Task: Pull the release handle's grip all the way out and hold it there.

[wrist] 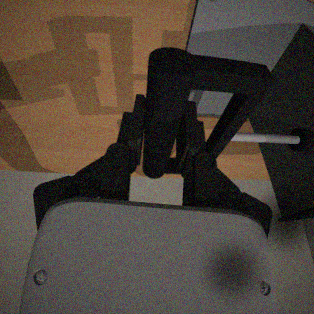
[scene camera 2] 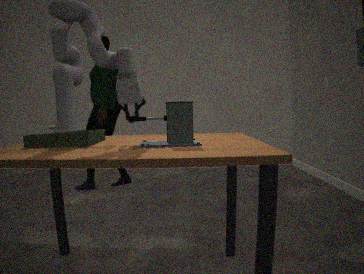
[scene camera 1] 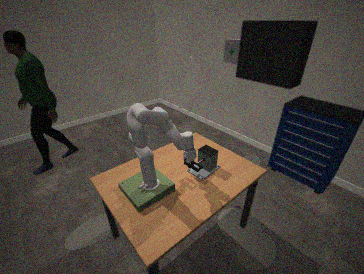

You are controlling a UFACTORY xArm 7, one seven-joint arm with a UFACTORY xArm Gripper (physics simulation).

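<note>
The release handle's black grip (scene camera 2: 138, 119) (wrist: 167, 75) is a thick bar joined to a black triangular frame. A thin pale rod (scene camera 2: 156, 118) (wrist: 267, 138) shows between that frame and a dark grey box (scene camera 1: 208, 158) (scene camera 2: 180, 124) (wrist: 292, 95). My gripper (scene camera 1: 190, 164) (scene camera 2: 131, 118) (wrist: 162, 112) is shut on the grip bar, with one finger on each side of it in the wrist view. A stretch of rod is exposed outside the box. The rod's inner end is hidden in the box.
The box stands on a grey base plate (scene camera 1: 201, 176) (scene camera 2: 152, 144) on the wooden table (scene camera 1: 150, 245) (scene camera 2: 230, 148). The arm stands on a green block (scene camera 1: 135, 192) (scene camera 2: 62, 139). A person in green (scene camera 1: 35, 80) (scene camera 2: 103, 90) is beyond the table. A blue drawer cabinet (scene camera 1: 310, 145) stands at the right.
</note>
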